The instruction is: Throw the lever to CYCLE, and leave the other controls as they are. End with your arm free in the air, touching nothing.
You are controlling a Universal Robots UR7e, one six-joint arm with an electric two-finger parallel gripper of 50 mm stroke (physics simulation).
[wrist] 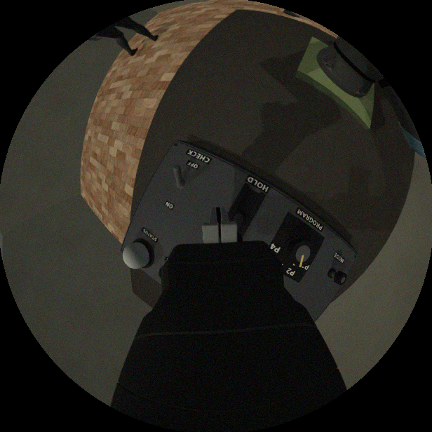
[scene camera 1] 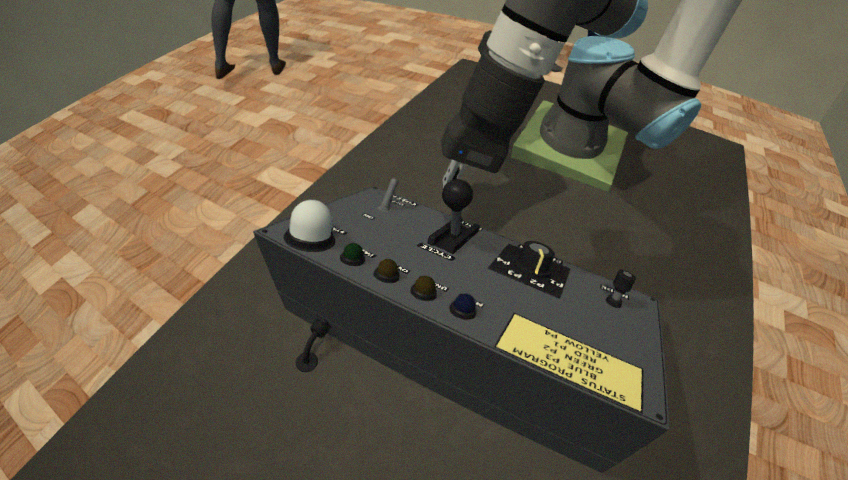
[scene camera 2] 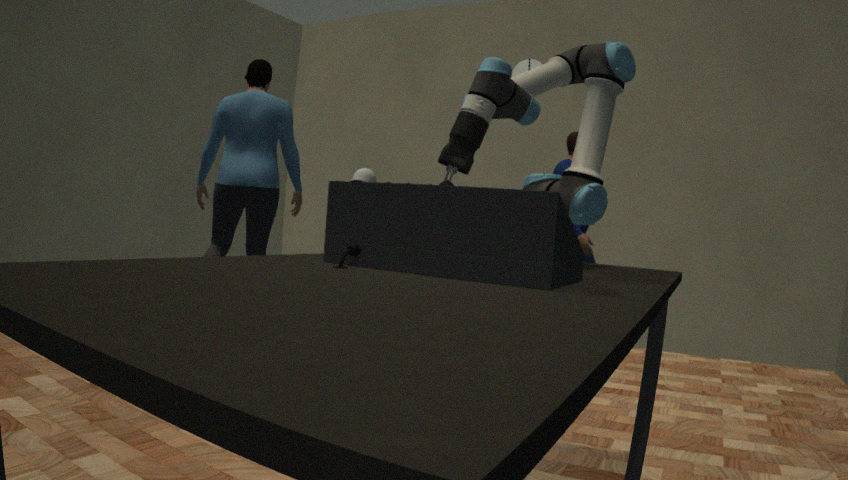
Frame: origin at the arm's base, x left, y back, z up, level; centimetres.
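Seen in the pictures: gripper, fingertip midpoint: (scene camera 1: 448, 185); arm's base, link origin: (scene camera 1: 572, 137).
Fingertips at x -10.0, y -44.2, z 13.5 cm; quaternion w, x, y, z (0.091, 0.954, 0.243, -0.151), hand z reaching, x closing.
Observation:
Pixels of each thing's middle, then the offset from my fingertips to it. "spot": a spot on its surface instead.
- lever, body centre: (scene camera 1: 457, 194) (scene camera 2: 446, 189) dy -2.1, dx +2.3, dz +1.0 cm
- CYCLE label, surface spot: (scene camera 1: 436, 251) spot: dy -7.5, dx +2.3, dz -4.8 cm
- CHECK toggle, surface spot: (scene camera 1: 389, 193) spot: dy -0.5, dx -9.5, dz -5.2 cm
- PROGRAM knob, body centre: (scene camera 1: 536, 256) dy -1.0, dx +14.3, dz -5.6 cm
- MODE switch, surface spot: (scene camera 1: 623, 280) spot: dy -1.3, dx +26.0, dz -3.3 cm
- control box, body centre: (scene camera 1: 473, 286) (scene camera 2: 456, 232) dy -7.9, dx +8.3, dz -8.2 cm
- white dome, surface spot: (scene camera 1: 310, 220) (scene camera 2: 366, 171) spot: dy -16.9, dx -9.4, dz +3.4 cm
- yellow label, surface spot: (scene camera 1: 571, 361) spot: dy -17.1, dx +22.7, dz -0.5 cm
- cable, surface spot: (scene camera 1: 309, 344) spot: dy -24.2, dx -8.1, dz -13.5 cm
The lever (scene camera 1: 457, 195) (scene camera 2: 446, 183) has a black ball knob and stands roughly upright in its slot, between the HOLD label (wrist: 258, 184) and the CYCLE label (scene camera 1: 436, 251). My gripper (scene camera 1: 447, 179) (scene camera 2: 448, 179) (wrist: 218, 216) is shut with nothing between its fingers. Its tips are close to the ball on the HOLD side in scene camera 1; whether they touch it I cannot tell. In the wrist view the fingers partly hide the lever. The CHECK toggle (scene camera 1: 389, 193) (wrist: 178, 176), the PROGRAM knob (scene camera 1: 538, 254) (wrist: 303, 251) and the MODE switch (scene camera 1: 623, 280) (wrist: 340, 277) stand around it.
The control box (scene camera 1: 416, 362) (scene camera 2: 440, 231) carries a white dome (scene camera 1: 310, 220) (scene camera 2: 364, 175) (wrist: 136, 254), several small lamps and a yellow label (scene camera 1: 571, 361). A cable (scene camera 1: 309, 344) (scene camera 2: 345, 257) comes out of its side. A person (scene camera 2: 249, 142) stands beyond the table.

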